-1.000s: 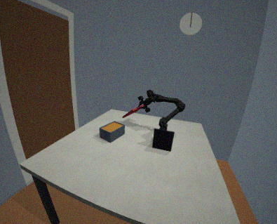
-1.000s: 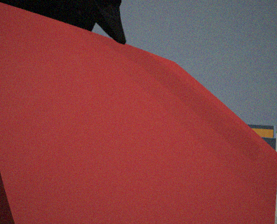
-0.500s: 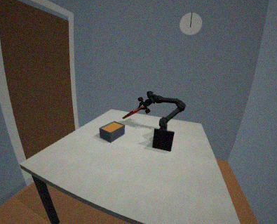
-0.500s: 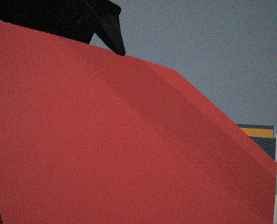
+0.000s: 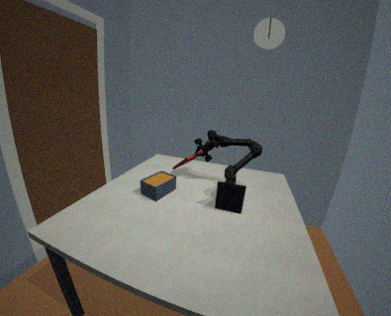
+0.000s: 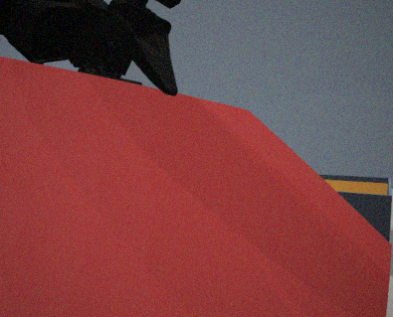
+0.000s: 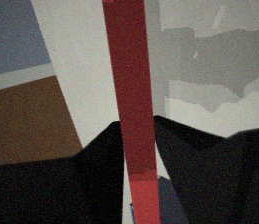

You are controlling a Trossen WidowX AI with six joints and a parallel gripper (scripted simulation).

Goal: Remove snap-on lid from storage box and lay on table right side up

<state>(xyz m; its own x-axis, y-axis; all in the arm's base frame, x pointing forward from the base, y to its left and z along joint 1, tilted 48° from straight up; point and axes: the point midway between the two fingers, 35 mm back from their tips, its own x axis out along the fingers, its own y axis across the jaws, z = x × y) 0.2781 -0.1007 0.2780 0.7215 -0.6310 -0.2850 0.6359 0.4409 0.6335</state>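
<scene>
Now: gripper tip 60 mm short of the red lid, 20 mm to the left of it and 50 mm above it. The rest, counted from my gripper tip: storage box (160 mm ahead, 310 mm to the left, 140 mm below).
</scene>
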